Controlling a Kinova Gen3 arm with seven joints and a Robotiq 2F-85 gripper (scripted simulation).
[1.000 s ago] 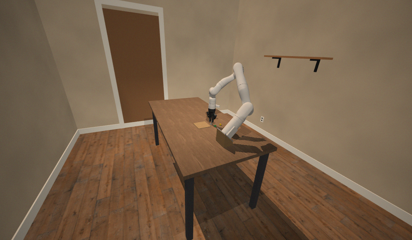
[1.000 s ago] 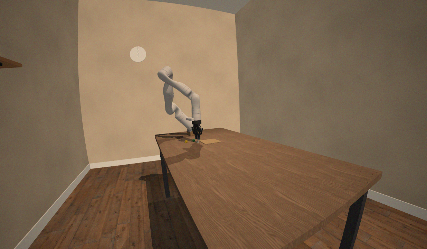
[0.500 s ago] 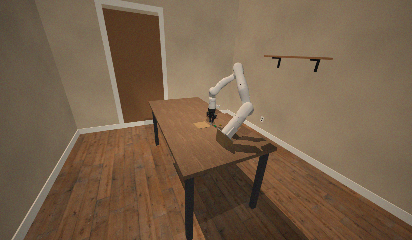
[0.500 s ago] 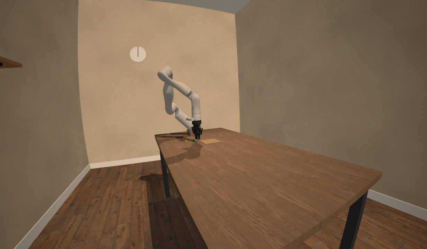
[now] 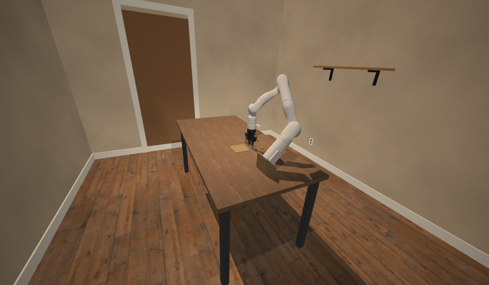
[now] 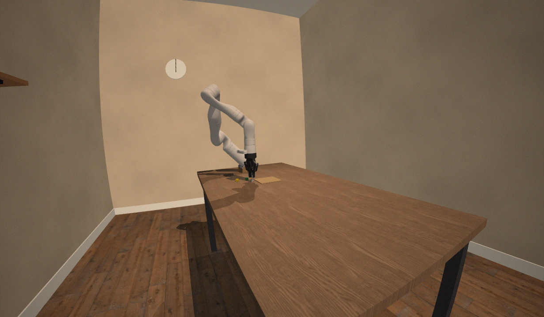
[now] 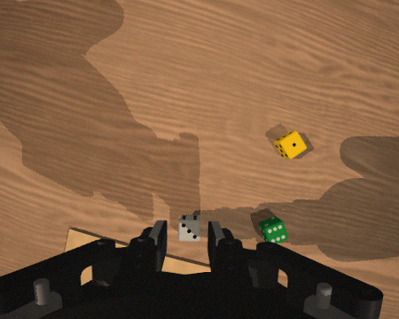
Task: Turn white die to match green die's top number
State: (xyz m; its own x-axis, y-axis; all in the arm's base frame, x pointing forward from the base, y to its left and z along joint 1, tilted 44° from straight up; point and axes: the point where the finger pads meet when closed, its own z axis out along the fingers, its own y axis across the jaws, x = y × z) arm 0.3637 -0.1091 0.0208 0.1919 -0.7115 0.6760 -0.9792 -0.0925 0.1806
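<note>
Right now the white die is 40 mm below my hand. From my hand the other things lie so: green die (70 mm behind, 10 mm to the right, 40 mm below); tan mat (30 mm ahead, 100 mm to the left, 40 mm below); yellow die (60 mm behind, 80 mm to the right, 40 mm below).
</note>
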